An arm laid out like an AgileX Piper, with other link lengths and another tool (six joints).
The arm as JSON. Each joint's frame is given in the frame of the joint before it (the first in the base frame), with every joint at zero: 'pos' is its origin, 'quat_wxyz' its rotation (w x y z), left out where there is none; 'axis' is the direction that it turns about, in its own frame. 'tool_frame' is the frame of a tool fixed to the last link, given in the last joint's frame.
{
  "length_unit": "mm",
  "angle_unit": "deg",
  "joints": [
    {
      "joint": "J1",
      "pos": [
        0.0,
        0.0,
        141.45
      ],
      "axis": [
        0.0,
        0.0,
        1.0
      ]
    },
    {
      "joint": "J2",
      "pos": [
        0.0,
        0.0,
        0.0
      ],
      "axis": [
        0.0,
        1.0,
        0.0
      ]
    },
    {
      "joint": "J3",
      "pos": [
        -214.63,
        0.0,
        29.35
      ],
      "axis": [
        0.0,
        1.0,
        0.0
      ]
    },
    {
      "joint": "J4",
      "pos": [
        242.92,
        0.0,
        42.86
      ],
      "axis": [
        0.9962,
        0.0,
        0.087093
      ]
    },
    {
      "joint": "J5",
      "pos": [
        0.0,
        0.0,
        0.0
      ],
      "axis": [
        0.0,
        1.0,
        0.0
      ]
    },
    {
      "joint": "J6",
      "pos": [
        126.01,
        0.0,
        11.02
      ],
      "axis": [
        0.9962,
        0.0,
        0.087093
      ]
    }
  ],
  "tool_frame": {
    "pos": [
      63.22,
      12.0,
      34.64
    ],
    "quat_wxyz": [
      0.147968,
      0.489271,
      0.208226,
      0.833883
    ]
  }
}
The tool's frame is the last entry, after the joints.
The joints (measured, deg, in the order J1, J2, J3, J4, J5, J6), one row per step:
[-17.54, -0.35, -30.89, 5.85, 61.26, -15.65]
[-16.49, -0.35, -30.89, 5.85, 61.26, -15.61]
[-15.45, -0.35, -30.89, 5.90, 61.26, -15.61]
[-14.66, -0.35, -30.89, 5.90, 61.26, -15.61]
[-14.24, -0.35, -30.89, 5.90, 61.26, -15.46]
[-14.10, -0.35, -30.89, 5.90, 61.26, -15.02]
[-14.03, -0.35, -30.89, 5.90, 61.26, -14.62]
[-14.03, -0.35, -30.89, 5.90, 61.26, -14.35]
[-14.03, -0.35, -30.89, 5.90, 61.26, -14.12]
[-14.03, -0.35, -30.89, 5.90, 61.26, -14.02]
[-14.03, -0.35, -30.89, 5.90, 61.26, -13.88]
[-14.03, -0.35, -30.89, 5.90, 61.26, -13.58]
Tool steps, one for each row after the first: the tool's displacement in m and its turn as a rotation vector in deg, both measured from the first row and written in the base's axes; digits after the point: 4 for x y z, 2 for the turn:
[0.0002, 0.0029, 0.0000, 0.04, -0.01, 1.03]
[0.0004, 0.0059, 0.0000, 0.07, -0.02, 2.10]
[0.0005, 0.0080, 0.0000, 0.07, -0.02, 2.89]
[0.0005, 0.0091, 0.0001, 0.21, -0.04, 3.25]
[0.0005, 0.0093, 0.0002, 0.60, -0.11, 3.21]
[0.0006, 0.0093, 0.0003, 0.96, -0.18, 3.11]
[0.0006, 0.0092, 0.0004, 1.20, -0.22, 2.99]
[0.0006, 0.0091, 0.0004, 1.41, -0.25, 2.90]
[0.0006, 0.0090, 0.0005, 1.50, -0.27, 2.86]
[0.0006, 0.0089, 0.0005, 1.62, -0.29, 2.80]
[0.0006, 0.0088, 0.0006, 1.89, -0.34, 2.67]

